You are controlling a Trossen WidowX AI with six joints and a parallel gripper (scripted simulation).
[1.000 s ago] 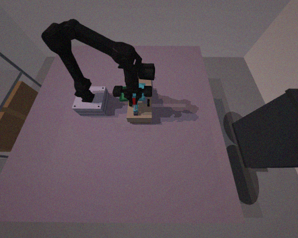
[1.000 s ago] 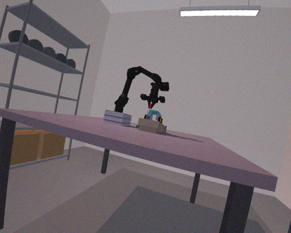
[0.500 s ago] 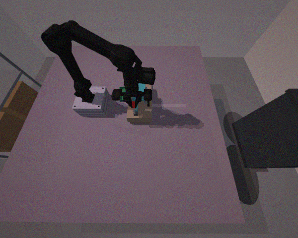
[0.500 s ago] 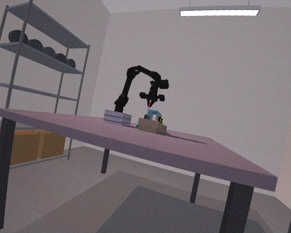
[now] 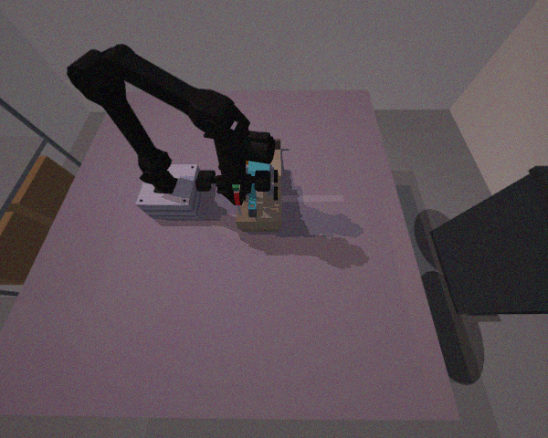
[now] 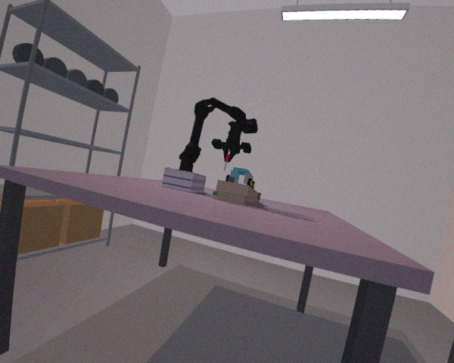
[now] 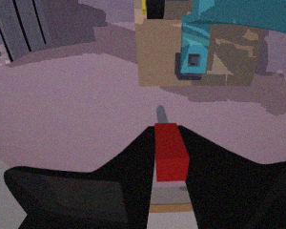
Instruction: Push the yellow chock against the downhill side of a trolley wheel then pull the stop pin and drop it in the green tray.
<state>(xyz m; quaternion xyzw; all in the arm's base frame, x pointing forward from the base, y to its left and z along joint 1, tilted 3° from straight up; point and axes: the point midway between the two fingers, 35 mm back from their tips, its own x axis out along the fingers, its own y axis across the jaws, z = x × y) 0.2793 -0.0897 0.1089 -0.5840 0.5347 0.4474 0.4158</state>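
Right now my gripper tip is 90 mm past the green tray, 210 mm to the right of it and 190 mm above it. Round my gripper tip: tan ramp 40 mm ahead, 130 mm to the left, 130 mm below; red-headed stop pin right at my gripper tip; blue trolley 40 mm ahead, 130 mm to the left, 70 mm below.
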